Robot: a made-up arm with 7 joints.
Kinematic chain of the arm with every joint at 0, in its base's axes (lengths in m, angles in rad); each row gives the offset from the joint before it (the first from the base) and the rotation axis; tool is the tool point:
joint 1: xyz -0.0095 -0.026 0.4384 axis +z
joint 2: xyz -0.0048 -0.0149 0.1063 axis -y
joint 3: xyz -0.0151 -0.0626 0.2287 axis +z
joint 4: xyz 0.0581 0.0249 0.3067 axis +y
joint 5: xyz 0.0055 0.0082 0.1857 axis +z
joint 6: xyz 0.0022 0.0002 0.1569 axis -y
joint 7: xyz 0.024 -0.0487 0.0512 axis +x
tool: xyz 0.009 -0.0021 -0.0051
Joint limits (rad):
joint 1: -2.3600..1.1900
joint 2: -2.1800..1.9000
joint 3: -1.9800..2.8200
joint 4: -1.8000..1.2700
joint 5: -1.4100..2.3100
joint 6: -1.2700..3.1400
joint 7: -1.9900..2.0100
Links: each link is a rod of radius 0.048 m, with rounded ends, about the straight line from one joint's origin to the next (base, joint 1, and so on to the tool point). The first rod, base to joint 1, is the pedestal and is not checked.
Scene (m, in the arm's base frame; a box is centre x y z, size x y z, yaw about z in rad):
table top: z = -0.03
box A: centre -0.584 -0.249 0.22 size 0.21 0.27 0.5 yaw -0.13
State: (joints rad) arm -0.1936 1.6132 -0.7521 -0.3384 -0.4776 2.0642 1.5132
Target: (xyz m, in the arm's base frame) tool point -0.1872 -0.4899 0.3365
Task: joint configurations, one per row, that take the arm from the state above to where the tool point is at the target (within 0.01 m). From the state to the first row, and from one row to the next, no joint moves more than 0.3 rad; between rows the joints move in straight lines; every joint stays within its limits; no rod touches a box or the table.
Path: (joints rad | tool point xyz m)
1: 0.0560 1.3556 -0.8764 -0.3154 -0.7107 2.2996 1.3095 | -0.8414 -0.0441 0.6674
2: 0.3056 1.0979 -1.0007 -0.2925 -0.9438 2.5349 1.1058 | -0.7350 -0.2260 0.8994
3: 0.5552 0.8403 -1.1250 -0.2695 -1.1769 2.7703 0.9021 | -0.5402 -0.3354 1.0952
4: 0.8048 0.5826 -1.2493 -0.2466 -1.4100 3.0056 0.6984 | -0.3099 -0.3388 1.2399
5: 0.8801 0.7479 -1.0370 -0.5233 -1.2058 2.8477 0.8632 | -0.4229 -0.4114 1.0873
6: 0.9554 0.9132 -0.8246 -0.8001 -1.0015 2.6898 1.0280 | -0.4695 -0.4880 0.8850
7: 1.0307 1.0785 -0.6123 -1.0768 -0.7973 2.5319 1.1928 | -0.4350 -0.5383 0.6661
8: 1.1060 1.2438 -0.3999 -1.3535 -0.5931 2.3740 1.3577 | -0.3304 -0.5403 0.4718
9: 1.1813 1.4091 -0.1876 -1.6303 -0.3888 2.2161 1.5225 | -0.1872 -0.4899 0.3365

